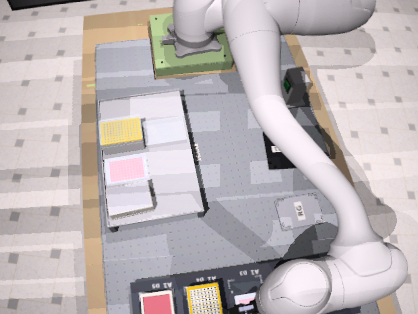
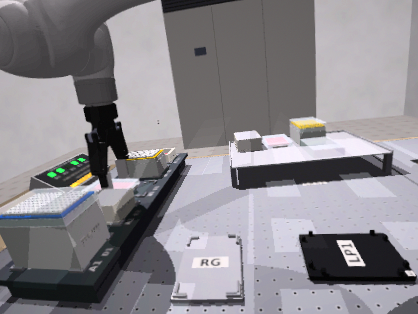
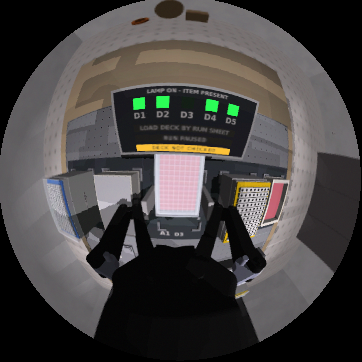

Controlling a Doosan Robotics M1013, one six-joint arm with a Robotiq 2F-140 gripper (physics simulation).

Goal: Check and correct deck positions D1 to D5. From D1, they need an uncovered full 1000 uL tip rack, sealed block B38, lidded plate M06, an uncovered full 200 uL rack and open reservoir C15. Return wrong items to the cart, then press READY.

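Pixels of known places: gripper, between the fingertips: (image 3: 177, 192); arm's base, origin of its link: (image 1: 193, 38).
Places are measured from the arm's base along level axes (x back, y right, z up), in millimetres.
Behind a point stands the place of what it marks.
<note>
My gripper (image 2: 115, 179) (image 3: 177, 192) {y 102, x -1012, z 15 mm} points down at D3, its finger pads against both long sides of a pink plate (image 3: 179, 185) {y 107, x -1029, z 31 mm} (image 2: 122, 184). The plate sits low at D3; its label cannot be read. At D1 stands a blue-rimmed tip rack (image 2: 50, 232) (image 3: 64, 207). At D2 is a pale block (image 2: 117, 204) {y -56, x -944, z 49 mm} (image 3: 116, 197) {y -7, x -1023, z 53 mm}. At D4 is a yellow-rimmed rack (image 1: 204, 300) {y 225, x -950, z 75 mm} (image 3: 250, 207) {y 227, x -988, z 74 mm} with white and dark dots. At D5 is a red-filled reservoir (image 1: 157, 304) {y 346, x -926, z 26 mm} (image 3: 275, 202) {y 368, x -948, z 26 mm}. The panel (image 3: 185, 135) {y 120, x -1108, z 68 mm} shows lamps D1, D2, D4, D5 green, D3 dark, and "DECK NOT CHECKED".
The cart (image 1: 175, 200) {y 228, x -649, z 22 mm} (image 2: 360, 146) {y 202, x -297, z 21 mm} bears a yellow rack (image 1: 121, 131) {y 340, x -418, z 92 mm} (image 2: 307, 130) {y 280, x -431, z 72 mm}, a pink plate (image 1: 126, 169) {y 350, x -521, z 38 mm} (image 2: 276, 141) {y 315, x -526, z 38 mm}, a pale block (image 1: 129, 196) {y 356, x -619, z 63 mm} (image 2: 248, 141) {y 296, x -625, z 55 mm} and a clear tray (image 1: 166, 131) {y 203, x -424, z 46 mm}. The RG nest (image 1: 287, 212) {y -109, x -761, z -31 mm} (image 2: 210, 282) {y -194, x -767, z -31 mm} and black LP1 nest (image 2: 377, 255) {y -183, x -505, z -29 mm} lie nearby.
</note>
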